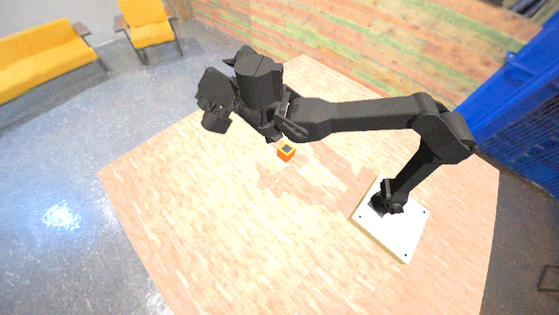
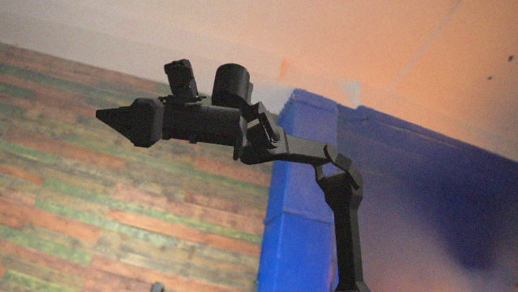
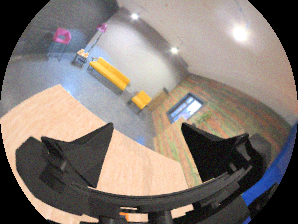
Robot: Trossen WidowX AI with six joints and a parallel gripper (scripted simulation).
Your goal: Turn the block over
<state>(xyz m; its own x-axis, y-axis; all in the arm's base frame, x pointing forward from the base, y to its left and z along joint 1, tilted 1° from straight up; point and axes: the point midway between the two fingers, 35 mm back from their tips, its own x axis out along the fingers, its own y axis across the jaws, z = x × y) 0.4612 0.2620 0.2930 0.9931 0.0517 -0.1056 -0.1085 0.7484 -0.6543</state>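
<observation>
The orange block is 120 mm behind my gripper tip, 160 mm to the right of it and 300 mm below it.
</observation>
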